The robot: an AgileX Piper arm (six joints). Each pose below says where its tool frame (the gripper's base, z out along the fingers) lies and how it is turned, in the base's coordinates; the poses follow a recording.
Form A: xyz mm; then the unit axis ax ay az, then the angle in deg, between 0 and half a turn.
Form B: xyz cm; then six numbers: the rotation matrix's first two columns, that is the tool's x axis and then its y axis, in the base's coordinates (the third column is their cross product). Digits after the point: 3 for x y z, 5 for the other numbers.
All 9 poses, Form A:
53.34 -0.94 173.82 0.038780 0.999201 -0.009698 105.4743
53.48 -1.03 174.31 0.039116 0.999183 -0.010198 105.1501
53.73 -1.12 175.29 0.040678 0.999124 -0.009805 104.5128
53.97 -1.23 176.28 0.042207 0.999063 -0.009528 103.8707
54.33 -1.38 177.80 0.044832 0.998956 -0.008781 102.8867
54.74 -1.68 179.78 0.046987 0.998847 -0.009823 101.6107
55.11 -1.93 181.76 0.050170 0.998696 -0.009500 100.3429
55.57 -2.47 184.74 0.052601 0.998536 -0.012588 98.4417
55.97 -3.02 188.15 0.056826 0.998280 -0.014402 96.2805
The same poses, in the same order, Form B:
5.334 -0.094 17.382 -0.26490 0.03974 -0.96346 0.05843 0.99798 0.02510
5.348 -0.103 17.431 -0.25942 0.03946 -0.96496 0.05914 0.99794 0.02490
5.373 -0.112 17.529 -0.24853 0.04134 -0.96774 0.06032 0.99781 0.02713
5.397 -0.123 17.628 -0.23752 0.04303 -0.97043 0.06153 0.99768 0.02918
5.433 -0.138 17.780 -0.22057 0.04621 -0.97428 0.06333 0.99745 0.03297
5.474 -0.168 17.978 -0.19861 0.04676 -0.97896 0.06600 0.99723 0.03424
5.511 -0.193 18.176 -0.17657 0.04975 -0.98303 0.06845 0.99692 0.03816
5.557 -0.247 18.474 -0.14363 0.04778 -0.98848 0.07269 0.99665 0.03762
5.597 -0.302 18.815 -0.10581 0.04862 -0.99320 0.07725 0.99619 0.04053

